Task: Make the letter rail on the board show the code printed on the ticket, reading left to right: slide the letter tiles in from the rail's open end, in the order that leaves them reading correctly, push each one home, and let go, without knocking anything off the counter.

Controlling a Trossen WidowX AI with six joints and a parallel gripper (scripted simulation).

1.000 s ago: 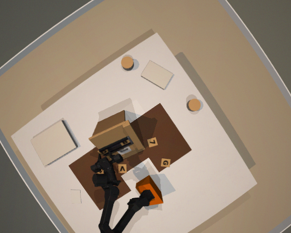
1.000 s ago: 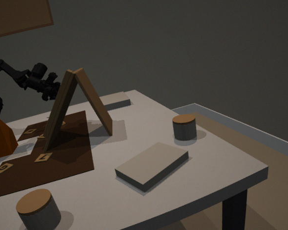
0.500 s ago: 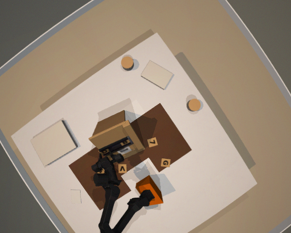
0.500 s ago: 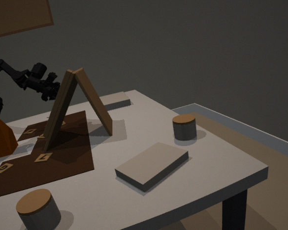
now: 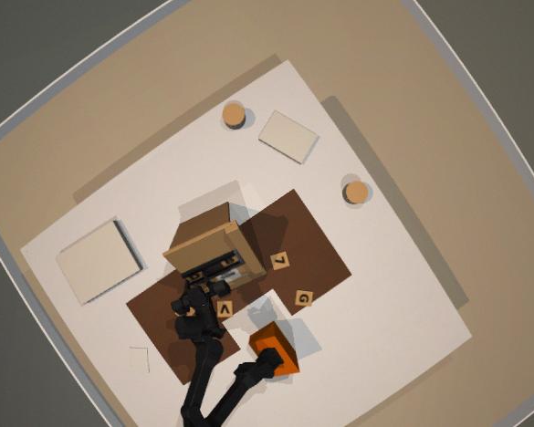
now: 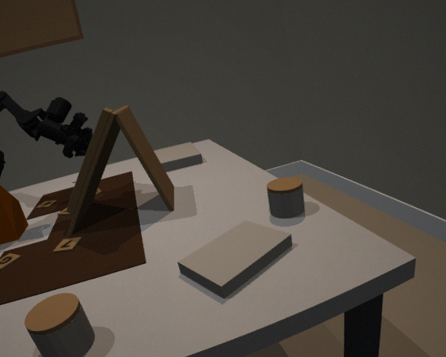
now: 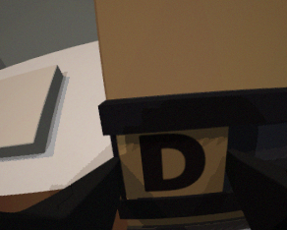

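My gripper tip is now 60 mm past the white ticket, 80 mm to the left of it and 80 mm above it. From my gripper tip the other things lie so: brown mat: 170 mm behind, 60 mm to the right, 170 mm below; pale card: 170 mm behind, 410 mm to the left, 160 mm below; flat slab: 250 mm ahead, 520 mm to the right, 150 mm below.
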